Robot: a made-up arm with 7 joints.
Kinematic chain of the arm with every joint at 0, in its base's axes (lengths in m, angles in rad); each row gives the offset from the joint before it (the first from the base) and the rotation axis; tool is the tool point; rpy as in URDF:
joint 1: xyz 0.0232 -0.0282 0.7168 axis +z
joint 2: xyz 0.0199 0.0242 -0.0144 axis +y
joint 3: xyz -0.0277 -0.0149 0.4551 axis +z
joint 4: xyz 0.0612 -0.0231 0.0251 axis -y
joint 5: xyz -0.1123 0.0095 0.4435 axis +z
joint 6: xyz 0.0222 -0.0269 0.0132 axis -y
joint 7: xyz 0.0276 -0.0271 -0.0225 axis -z
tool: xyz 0.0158 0.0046 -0.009 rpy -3.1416 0 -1.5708
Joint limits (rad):
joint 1: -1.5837..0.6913
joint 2: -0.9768..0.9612
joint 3: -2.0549..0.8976
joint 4: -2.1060..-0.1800
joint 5: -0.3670..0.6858
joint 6: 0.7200..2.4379
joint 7: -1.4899..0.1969
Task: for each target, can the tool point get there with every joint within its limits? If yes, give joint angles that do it. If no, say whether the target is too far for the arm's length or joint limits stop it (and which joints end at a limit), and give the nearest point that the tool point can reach.
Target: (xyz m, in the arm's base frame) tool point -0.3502 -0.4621 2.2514
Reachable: no: too far | nearest point -0.1744 -0.3037 1.6570 | short by 0.640 m
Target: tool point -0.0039 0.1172 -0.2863
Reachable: no: joint limits stop it (at a limit: joint 1, joint 2, joint 4, joint 5, joint 7) | nearest point 0.3651 0.3588 0.4533 | short by 0.861 m
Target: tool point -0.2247 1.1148 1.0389
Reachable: no: too far | nearest point -0.1867 0.8669 1.0432 | short by 0.251 m
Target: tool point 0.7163 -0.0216 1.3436
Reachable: yes | joints 0.4675 0.4894 -0.7379 -0.8848 -0.1249 1.6894 -0.6206
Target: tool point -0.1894 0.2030 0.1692
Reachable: no: joint limits stop it (at a limit: joint 1, joint 2, joint 3, joint 4, joint 7) | nearest point -0.3667 0.3676 0.5888 | short by 0.484 m
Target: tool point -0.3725 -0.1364 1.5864
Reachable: yes | joints -0.6344 -0.2626 -1.4081 -0.7240 -0.1884 2.1894 -0.3686
